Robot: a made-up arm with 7 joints. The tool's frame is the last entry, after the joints.
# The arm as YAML. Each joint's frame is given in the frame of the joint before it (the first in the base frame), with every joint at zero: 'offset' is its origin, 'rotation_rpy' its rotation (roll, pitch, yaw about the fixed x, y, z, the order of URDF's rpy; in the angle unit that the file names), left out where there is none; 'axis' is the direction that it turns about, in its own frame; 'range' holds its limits. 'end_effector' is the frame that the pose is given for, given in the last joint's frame.
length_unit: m
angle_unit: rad
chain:
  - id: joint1
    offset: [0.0, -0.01, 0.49]
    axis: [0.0, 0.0, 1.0]
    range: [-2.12, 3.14]
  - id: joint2
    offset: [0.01, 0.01, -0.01]
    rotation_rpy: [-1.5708, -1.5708, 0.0]
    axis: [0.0, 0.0, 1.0]
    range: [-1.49, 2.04]
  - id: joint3
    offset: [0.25, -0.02, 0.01]
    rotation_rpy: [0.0, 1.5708, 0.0]
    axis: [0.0, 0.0, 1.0]
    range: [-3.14, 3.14]
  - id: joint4
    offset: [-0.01, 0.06, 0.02]
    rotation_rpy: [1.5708, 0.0, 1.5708]
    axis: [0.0, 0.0, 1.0]
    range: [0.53, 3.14]
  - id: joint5
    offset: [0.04, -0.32, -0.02]
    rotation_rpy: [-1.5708, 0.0, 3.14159]
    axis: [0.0, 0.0, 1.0]
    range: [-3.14, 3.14]
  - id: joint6
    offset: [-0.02, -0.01, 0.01]
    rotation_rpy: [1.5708, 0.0, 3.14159]
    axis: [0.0, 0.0, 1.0]
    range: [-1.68, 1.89]
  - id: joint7
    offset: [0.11, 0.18, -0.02]
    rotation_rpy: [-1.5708, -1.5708, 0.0]
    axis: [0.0, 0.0, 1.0]
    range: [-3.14, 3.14]
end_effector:
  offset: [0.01, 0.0, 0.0]
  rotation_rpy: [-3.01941, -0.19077, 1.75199]
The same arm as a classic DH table. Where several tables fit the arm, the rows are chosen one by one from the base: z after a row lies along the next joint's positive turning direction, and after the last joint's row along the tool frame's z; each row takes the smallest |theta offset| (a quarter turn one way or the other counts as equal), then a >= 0, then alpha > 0; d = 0 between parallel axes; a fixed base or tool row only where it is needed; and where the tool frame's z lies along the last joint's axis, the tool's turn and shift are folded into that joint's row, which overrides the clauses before.
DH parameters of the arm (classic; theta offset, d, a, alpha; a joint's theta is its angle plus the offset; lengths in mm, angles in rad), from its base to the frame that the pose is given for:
base (fixed): -1.5708 0.0 10.0 0.0000
joint1: 1.5708 480.0 10.0 -1.5708
joint2: 0.0000 20.0 -20.0 1.5708
joint3: 0.0000 270.0 60.0 1.5708
joint4: 0.0000 -30.0 40.0 1.5708
joint5: 0.0000 330.0 20.0 1.5708
joint6: 0.0000 -30.0 110.0 -1.5708
joint7: -0.8149 150.2 7.3 -2.9154
tool (fixed): -1.0078 -30.6 0.0 0.0000
Joint limits (rad, base to tool): -2.1200..3.1400 -1.4900..2.0400 -3.1400..3.1400 0.5300..3.1400 -3.1400..3.1400 -1.6800..1.8900 -3.1400..3.1400

